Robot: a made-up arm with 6 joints. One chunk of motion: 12 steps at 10 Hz.
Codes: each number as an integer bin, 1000 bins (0 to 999) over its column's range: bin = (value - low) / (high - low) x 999, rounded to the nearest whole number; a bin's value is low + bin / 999 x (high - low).
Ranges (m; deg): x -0.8..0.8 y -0.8..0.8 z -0.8..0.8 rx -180..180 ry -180..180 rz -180..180
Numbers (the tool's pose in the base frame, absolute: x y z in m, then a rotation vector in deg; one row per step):
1: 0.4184 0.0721 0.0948 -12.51 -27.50 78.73
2: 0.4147 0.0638 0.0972 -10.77 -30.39 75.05
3: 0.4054 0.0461 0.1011 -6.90 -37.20 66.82
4: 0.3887 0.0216 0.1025 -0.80 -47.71 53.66
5: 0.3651 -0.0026 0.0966 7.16 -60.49 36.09
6: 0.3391 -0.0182 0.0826 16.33 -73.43 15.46
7: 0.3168 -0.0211 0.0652 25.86 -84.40 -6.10
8: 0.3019 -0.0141 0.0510 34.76 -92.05 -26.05
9: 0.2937 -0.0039 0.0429 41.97 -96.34 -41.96
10: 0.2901 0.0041 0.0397 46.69 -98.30 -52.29
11: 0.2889 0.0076 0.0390 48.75 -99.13 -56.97
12: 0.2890 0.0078 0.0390 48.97 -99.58 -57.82
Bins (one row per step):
1: 761 545 559 465 423 718
2: 758 539 560 470 415 708
3: 753 528 563 480 396 685
4: 742 513 563 497 367 648
5: 727 498 560 519 332 600
6: 711 488 551 545 296 542
7: 697 486 540 571 265 483
8: 688 491 531 596 244 427
9: 683 497 526 616 232 383
10: 681 502 524 629 227 354
11: 680 504 524 635 224 341
12: 680 504 524 635 223 339

